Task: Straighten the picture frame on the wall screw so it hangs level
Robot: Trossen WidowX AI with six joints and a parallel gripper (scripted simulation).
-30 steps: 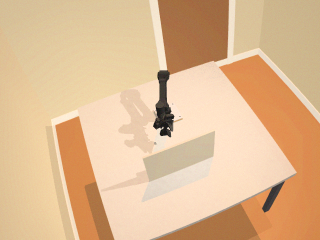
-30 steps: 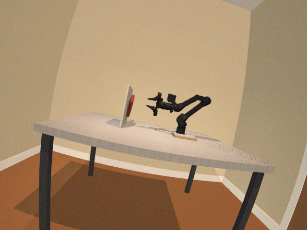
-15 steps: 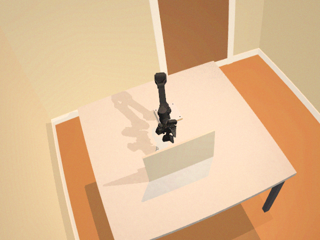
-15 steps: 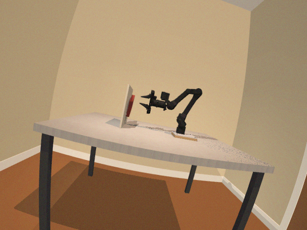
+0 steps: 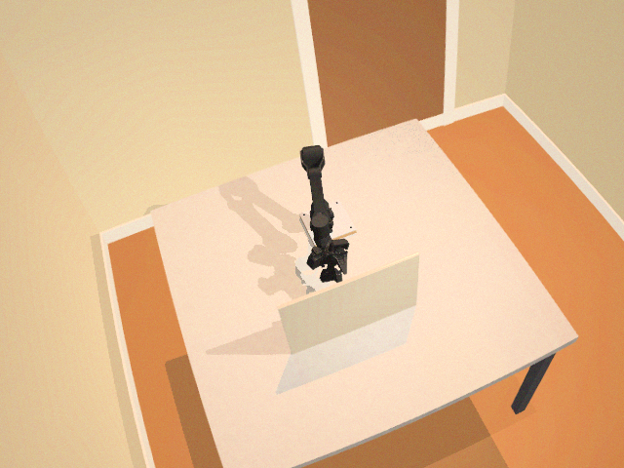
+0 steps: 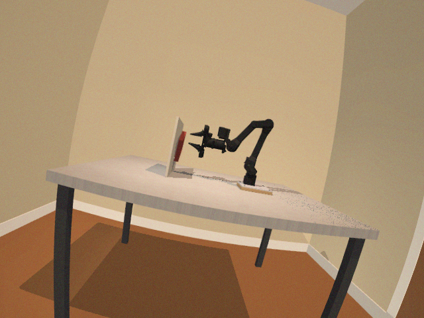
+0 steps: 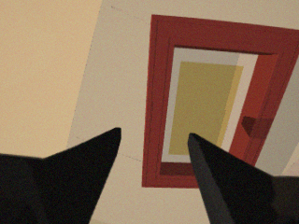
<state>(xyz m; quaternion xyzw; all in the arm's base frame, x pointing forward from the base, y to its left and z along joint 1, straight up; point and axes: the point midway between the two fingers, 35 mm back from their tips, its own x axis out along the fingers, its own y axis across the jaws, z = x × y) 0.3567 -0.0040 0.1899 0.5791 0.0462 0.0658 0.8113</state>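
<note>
Right now the red picture frame is 5 cm below my gripper tip, 5 cm ahead of it and 1 cm to the right of it. From my gripper tip the other things lie so: wall panel (6 cm below, 6 cm ahead, 1 cm to the left).
</note>
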